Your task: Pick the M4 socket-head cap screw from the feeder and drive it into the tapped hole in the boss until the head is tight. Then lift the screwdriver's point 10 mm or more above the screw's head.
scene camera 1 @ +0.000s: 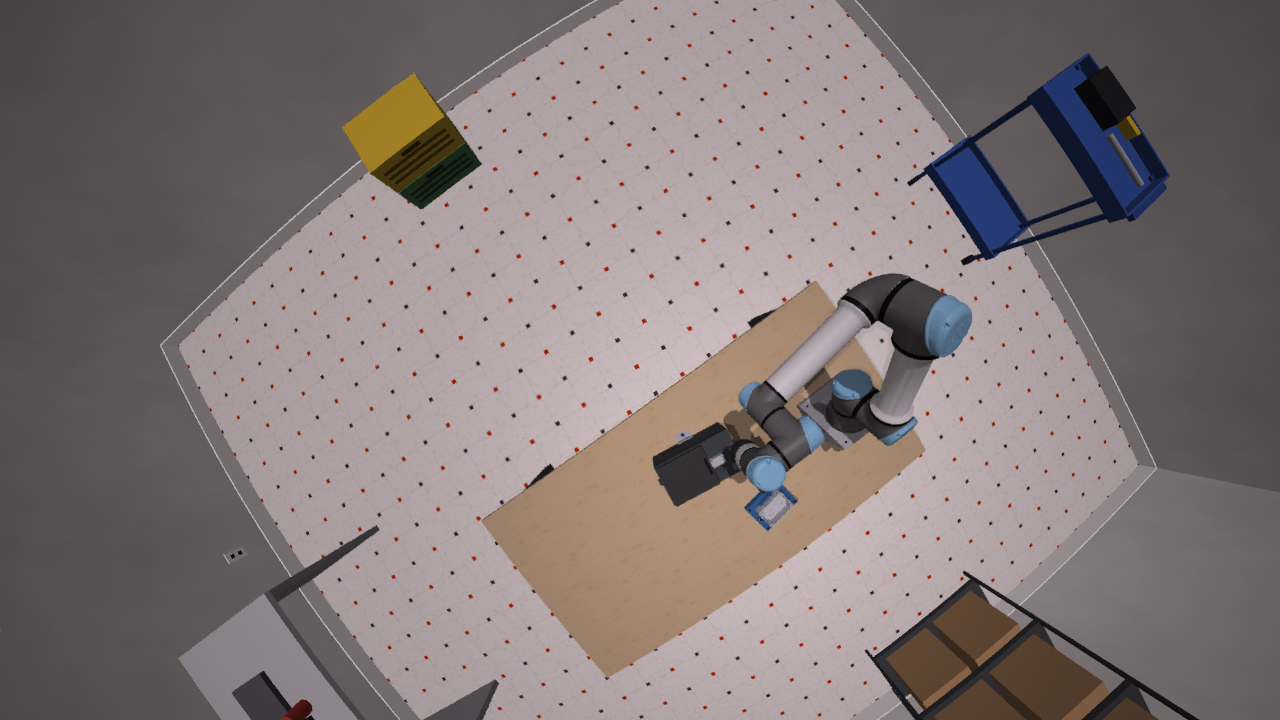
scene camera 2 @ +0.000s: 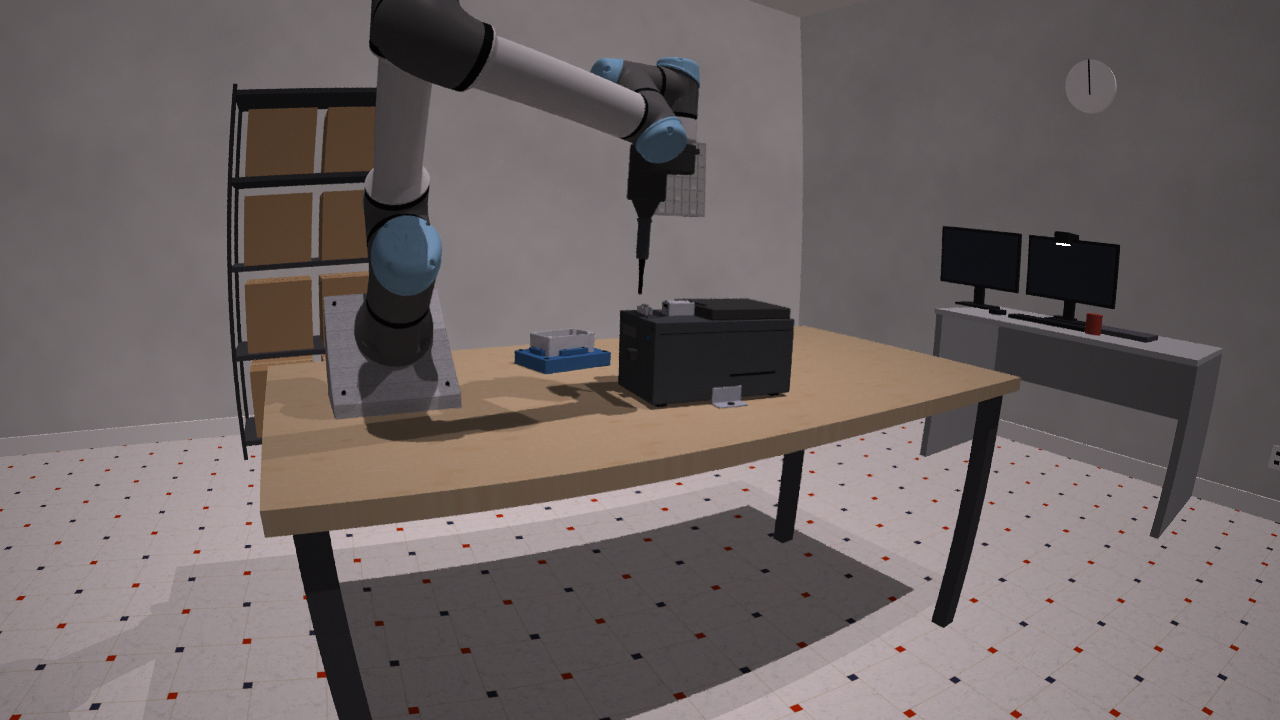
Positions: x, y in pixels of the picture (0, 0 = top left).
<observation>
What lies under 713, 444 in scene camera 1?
A black screw feeder.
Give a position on a black screw feeder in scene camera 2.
At 675, 368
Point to a blue tray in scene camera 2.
At 597, 358
</observation>
